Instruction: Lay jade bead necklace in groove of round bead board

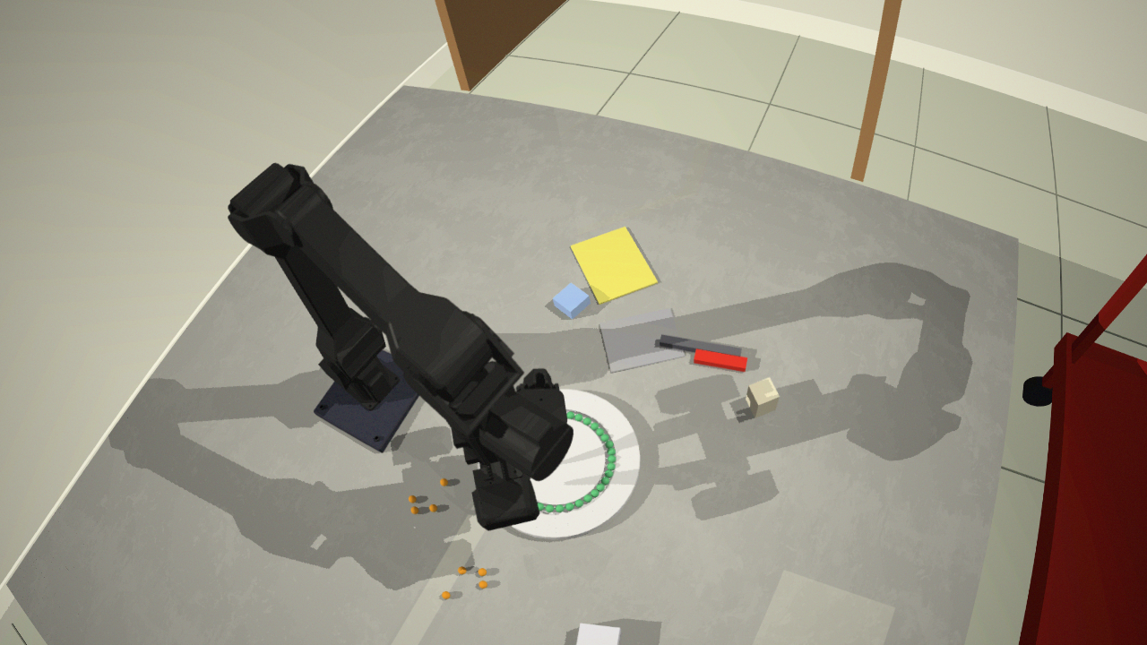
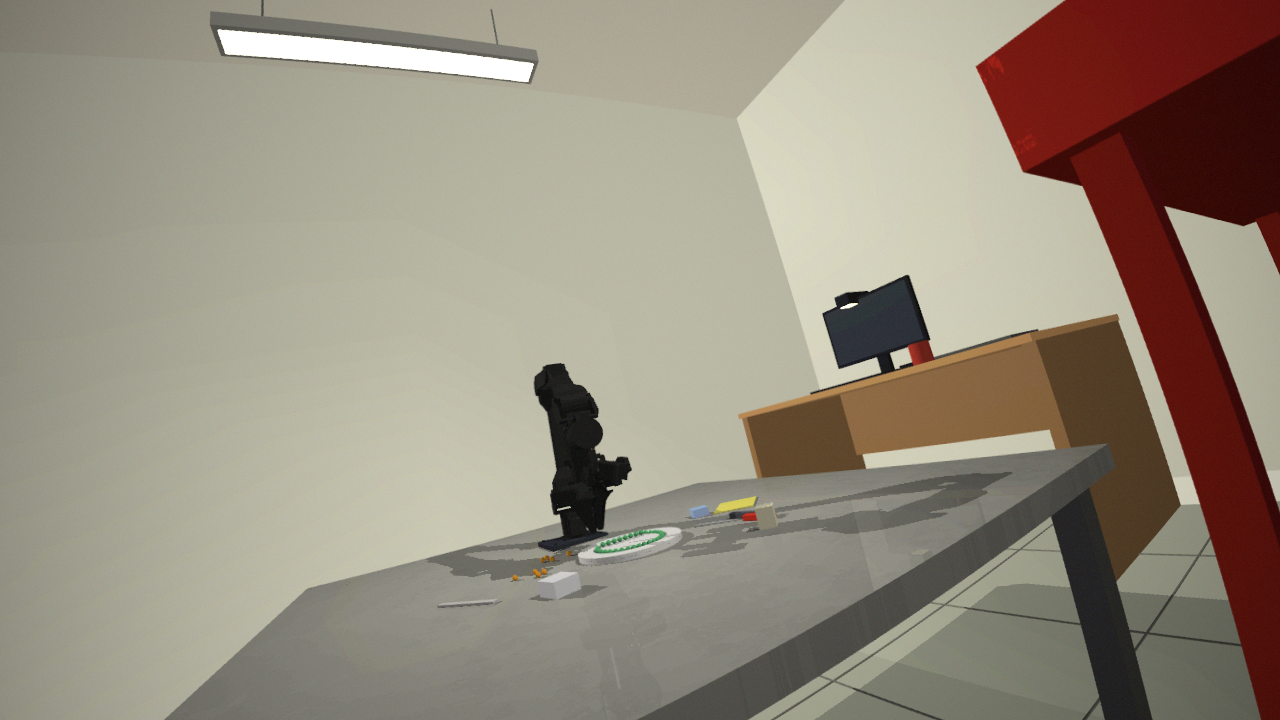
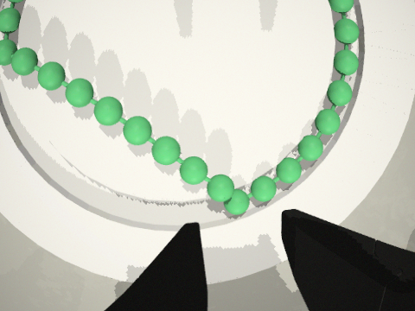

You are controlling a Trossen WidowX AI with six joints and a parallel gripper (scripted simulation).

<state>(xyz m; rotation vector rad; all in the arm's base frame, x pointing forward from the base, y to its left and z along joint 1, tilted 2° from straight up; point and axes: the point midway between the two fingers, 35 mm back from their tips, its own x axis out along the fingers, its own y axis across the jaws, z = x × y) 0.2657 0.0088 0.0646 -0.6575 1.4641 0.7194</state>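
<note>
Right now my gripper tip is 20 mm short of the inner disc, 50 mm to the right of it and 30 mm above it. The rest, counted from my gripper tip: grey rod (110 mm ahead, 250 mm to the right, 40 mm below); then grey sheet (10 mm ahead, 260 mm to the left, 40 mm below); then bead board (20 mm ahead, 50 mm to the left, 40 mm below).
</note>
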